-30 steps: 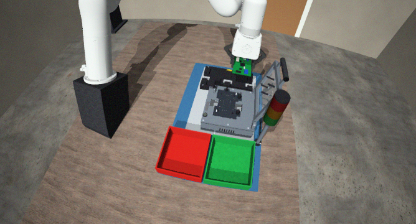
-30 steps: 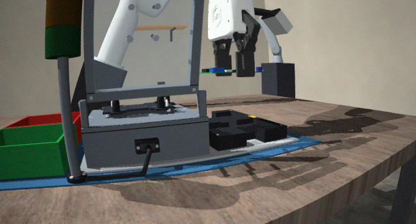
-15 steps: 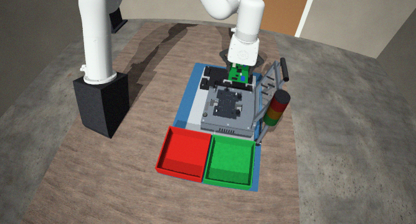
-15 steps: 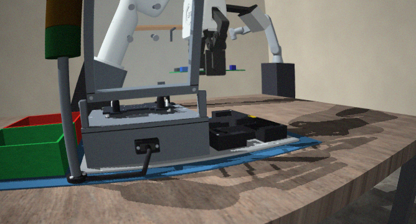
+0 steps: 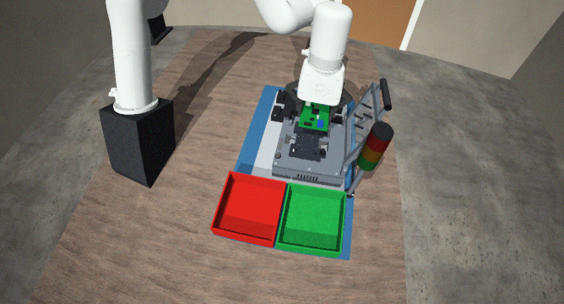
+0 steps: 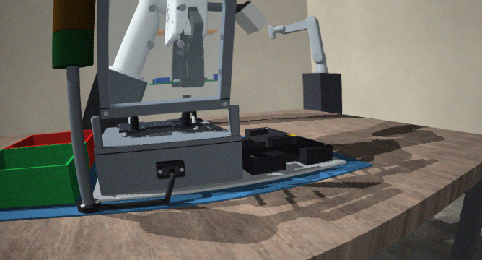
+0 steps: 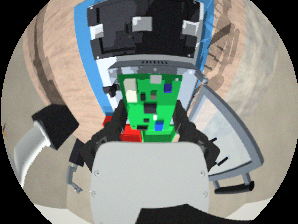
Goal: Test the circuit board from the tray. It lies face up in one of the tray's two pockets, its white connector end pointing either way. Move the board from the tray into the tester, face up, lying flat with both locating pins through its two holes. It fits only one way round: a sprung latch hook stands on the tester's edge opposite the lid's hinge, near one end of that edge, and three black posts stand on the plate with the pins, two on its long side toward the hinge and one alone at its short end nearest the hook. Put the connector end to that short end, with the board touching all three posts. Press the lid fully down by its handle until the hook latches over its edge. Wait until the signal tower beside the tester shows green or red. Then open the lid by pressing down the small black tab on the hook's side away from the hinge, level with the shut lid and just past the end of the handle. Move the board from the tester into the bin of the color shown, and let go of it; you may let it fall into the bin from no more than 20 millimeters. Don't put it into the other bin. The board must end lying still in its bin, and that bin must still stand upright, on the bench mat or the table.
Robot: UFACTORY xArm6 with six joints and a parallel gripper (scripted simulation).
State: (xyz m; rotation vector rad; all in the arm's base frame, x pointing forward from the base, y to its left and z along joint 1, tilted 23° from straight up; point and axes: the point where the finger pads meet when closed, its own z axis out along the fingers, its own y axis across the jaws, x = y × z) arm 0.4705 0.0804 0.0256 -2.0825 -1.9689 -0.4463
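Right now the plate is 4 cm to the right of my hand and 6 cm below it. Also, from my hand: clear lid 11 cm ahead, 5 cm to the right, 5 cm above; green bin 3 cm ahead, 25 cm to the right, 12 cm below; green circuit board right at my hand.
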